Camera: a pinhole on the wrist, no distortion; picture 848 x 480 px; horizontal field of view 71.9 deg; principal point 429.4 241.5 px. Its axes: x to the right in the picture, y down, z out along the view. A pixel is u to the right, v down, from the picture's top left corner.
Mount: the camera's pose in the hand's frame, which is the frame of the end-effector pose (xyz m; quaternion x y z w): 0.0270 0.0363 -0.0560 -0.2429 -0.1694 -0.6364 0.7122
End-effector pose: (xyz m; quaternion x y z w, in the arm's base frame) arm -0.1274 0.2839 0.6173 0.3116 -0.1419 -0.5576 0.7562
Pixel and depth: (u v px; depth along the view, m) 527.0 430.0 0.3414
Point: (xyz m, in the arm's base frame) -0.0648 0.0875 0.8998
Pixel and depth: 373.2 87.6 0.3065
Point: -0.0756 0.2993 0.9112
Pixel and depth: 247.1 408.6 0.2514
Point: 0.0391 0.2009 0.8347
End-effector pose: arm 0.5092 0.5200 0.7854 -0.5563 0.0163 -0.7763 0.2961
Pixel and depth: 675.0 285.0 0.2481
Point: 0.7116 0.4706 0.8954
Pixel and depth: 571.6 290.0 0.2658
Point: 0.7239 0.4332 0.8769
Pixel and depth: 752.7 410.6 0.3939
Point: 0.8336 0.4694 1.0639
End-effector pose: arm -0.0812 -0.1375 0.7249 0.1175 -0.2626 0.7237 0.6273
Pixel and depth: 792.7 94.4 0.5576
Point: -0.2258 -0.4885 1.2098
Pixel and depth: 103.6 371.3 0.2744
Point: -0.4206 -0.1304 0.7582
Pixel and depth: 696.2 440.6 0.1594
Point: -0.1849 -0.1143 0.8496
